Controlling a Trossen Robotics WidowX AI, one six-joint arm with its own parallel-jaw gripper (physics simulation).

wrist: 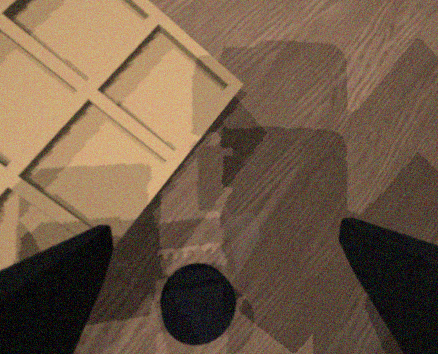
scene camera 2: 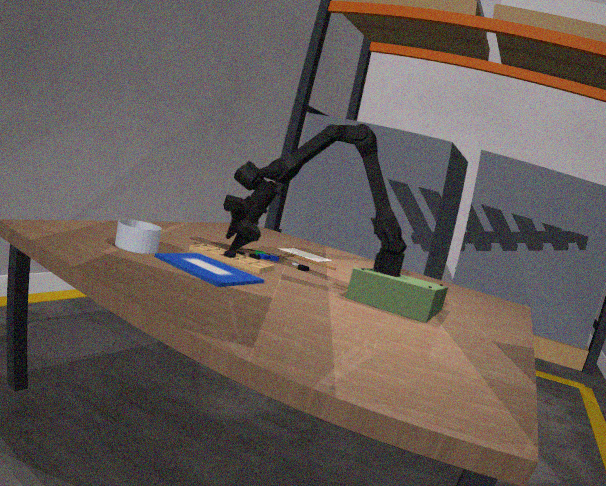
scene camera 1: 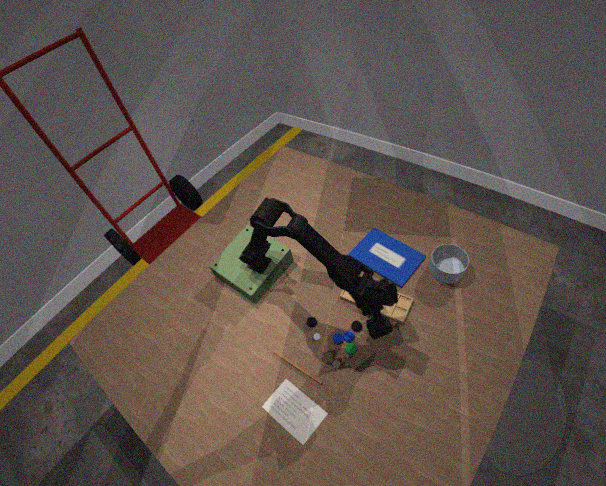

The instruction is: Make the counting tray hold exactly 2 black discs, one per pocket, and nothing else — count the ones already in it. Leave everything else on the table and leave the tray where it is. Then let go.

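The wooden counting tray (scene camera 1: 402, 306) (scene camera 2: 262, 268) (wrist: 92, 94) lies partly under my wrist. Pockets in its near end look empty in the wrist view; others are hidden or out of frame. My gripper (scene camera 1: 378, 327) (scene camera 2: 230, 244) (wrist: 228, 232) is open and empty, low beside the tray's corner. One black disc (scene camera 1: 356, 326) (wrist: 198, 304) lies on the table outside the tray, low in the wrist view. Another black disc (scene camera 1: 311, 321) (scene camera 2: 302, 267) lies farther towards the base. Whether hidden pockets hold black discs cannot be told.
Near the black discs lie two blue discs (scene camera 1: 338, 338) (scene camera 1: 348, 335), a green disc (scene camera 1: 351, 348) (scene camera 2: 259, 254), a white one (scene camera 1: 316, 336) and a grey one (scene camera 1: 336, 363). Also there: blue folder (scene camera 1: 412, 260) (scene camera 2: 237, 278), bowl (scene camera 1: 449, 273) (scene camera 2: 138, 237), thin stick (scene camera 1: 298, 368), paper (scene camera 1: 295, 411) (scene camera 2: 305, 254).
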